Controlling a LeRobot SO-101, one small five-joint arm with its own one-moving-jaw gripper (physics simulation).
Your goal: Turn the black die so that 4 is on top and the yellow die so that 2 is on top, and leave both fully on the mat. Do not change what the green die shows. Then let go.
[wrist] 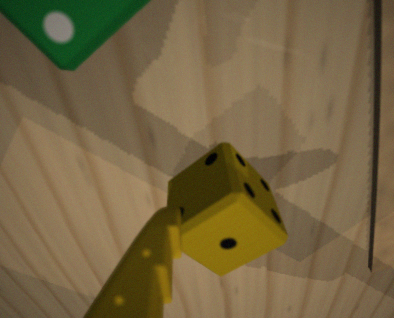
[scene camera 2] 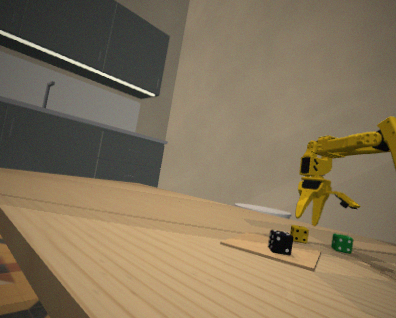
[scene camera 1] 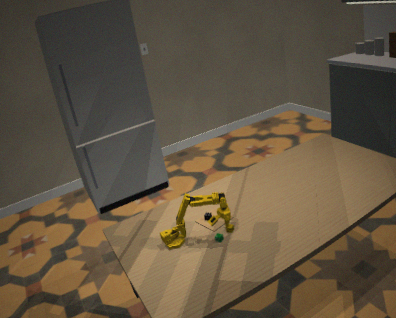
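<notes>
My gripper (scene camera 2: 308, 220) is open and empty, its tips above the yellow die. One notched jaw shows in the wrist view. The yellow die (scene camera 2: 300, 234) (wrist: 227, 215) rests on the table beside the mat (scene camera 1: 204, 223) (scene camera 2: 240, 243) (wrist: 387, 100), off it. Its top seems to show 1, with 4 on the side facing the mat and 2 on another side. The black die (scene camera 1: 208, 216) (scene camera 2: 281, 243) stands on the mat; its top number is too small to read. The green die (scene camera 1: 219, 237) (scene camera 2: 342, 243) (wrist: 60, 30) stands on the table, with a 4 on a side in scene camera 2.
The wooden table (scene camera 1: 300, 200) (scene camera 2: 125, 240) surrounds the mat. The arm's base (scene camera 1: 173, 237) stands left of the mat in scene camera 1. A pale round thing (scene camera 2: 262, 209) shows behind the table in scene camera 2. A fridge (scene camera 1: 105, 110) stands beyond.
</notes>
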